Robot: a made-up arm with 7 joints.
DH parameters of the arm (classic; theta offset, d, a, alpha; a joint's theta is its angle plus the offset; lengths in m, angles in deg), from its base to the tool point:
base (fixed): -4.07 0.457 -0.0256 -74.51
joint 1: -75.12 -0.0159 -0.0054 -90
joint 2: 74 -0.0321 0.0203 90
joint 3: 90 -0.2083 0.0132 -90
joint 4: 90 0.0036 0.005 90
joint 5: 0 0.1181 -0.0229 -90
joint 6: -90 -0.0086 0.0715 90
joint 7: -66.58 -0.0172 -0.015 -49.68
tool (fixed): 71.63 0.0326 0 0
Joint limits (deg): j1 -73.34..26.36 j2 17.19..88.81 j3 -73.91..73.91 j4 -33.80..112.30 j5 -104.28..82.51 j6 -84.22..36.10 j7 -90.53..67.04
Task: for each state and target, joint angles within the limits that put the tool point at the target. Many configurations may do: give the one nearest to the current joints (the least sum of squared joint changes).
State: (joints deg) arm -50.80 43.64 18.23 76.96 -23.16 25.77 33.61
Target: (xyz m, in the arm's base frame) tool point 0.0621 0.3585 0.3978
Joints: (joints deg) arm -36.82 79.14 23.69 73.31 -20.41 32.54 44.11
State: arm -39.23 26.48 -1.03 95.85 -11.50 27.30 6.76
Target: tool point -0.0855 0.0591 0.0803
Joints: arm -21.77 17.19 26.80 112.30 -25.44 36.10 42.22
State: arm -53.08 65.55 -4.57 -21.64 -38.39 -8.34 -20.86
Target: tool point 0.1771 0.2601 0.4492
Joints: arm -28.86 69.92 16.92 25.02 -45.06 0.22 -16.01
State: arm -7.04 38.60 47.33 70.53 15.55 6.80 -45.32
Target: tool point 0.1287 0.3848 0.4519
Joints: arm -60.83 83.20 43.73 86.63 16.88 -0.84 -52.05
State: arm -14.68 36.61 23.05 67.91 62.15 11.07 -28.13
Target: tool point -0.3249 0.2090 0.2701
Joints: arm 26.36 38.32 23.68 101.23 58.71 35.66 -28.58
